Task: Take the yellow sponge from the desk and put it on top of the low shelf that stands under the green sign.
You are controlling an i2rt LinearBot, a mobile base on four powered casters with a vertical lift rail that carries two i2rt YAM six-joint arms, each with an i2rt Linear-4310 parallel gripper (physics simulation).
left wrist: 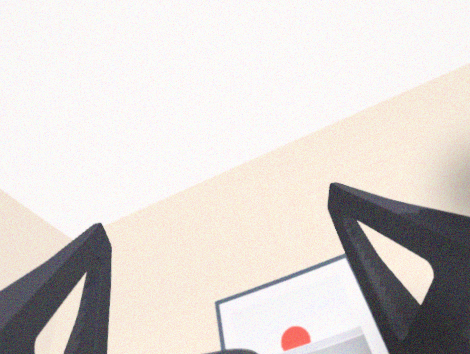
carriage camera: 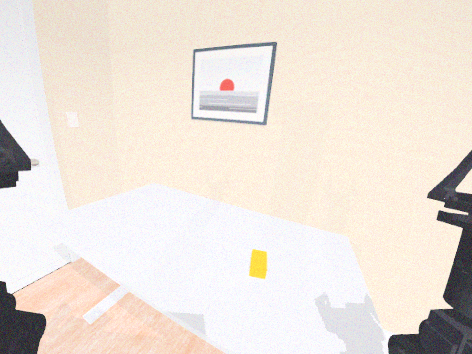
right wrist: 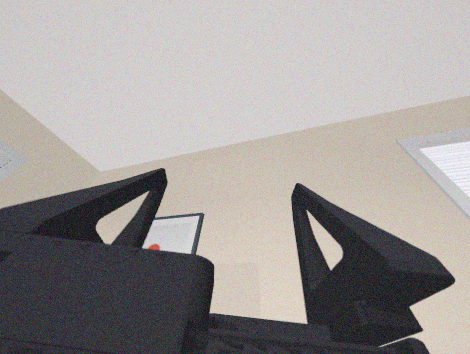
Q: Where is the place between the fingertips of my left gripper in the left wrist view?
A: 219, 214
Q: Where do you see a framed picture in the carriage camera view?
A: At 233, 83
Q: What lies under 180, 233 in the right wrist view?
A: A framed picture.
